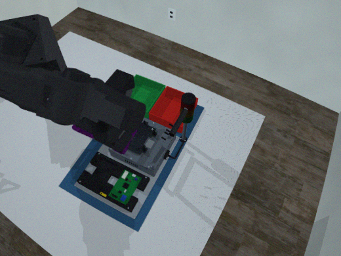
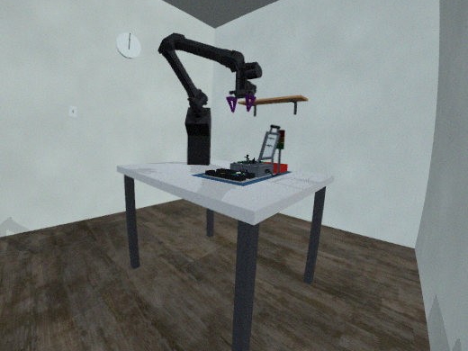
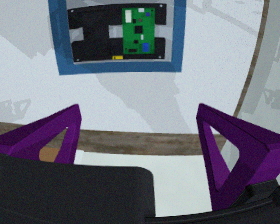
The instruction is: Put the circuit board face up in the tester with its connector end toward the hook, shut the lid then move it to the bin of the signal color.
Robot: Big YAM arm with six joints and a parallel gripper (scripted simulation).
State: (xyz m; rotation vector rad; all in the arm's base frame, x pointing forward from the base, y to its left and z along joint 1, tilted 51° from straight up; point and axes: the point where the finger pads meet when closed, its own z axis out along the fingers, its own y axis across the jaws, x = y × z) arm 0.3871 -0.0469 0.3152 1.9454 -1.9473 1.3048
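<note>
Now: hand 310 mm above the green circuit board. The rest, counted from my hand: black latch hook (250 mm below, 240 mm to the left, 50 mm behind); red bin (360 mm to the left, 320 mm below, 80 mm ahead); tester lid (150 mm to the left, 150 mm below, 120 mm ahead).
</note>
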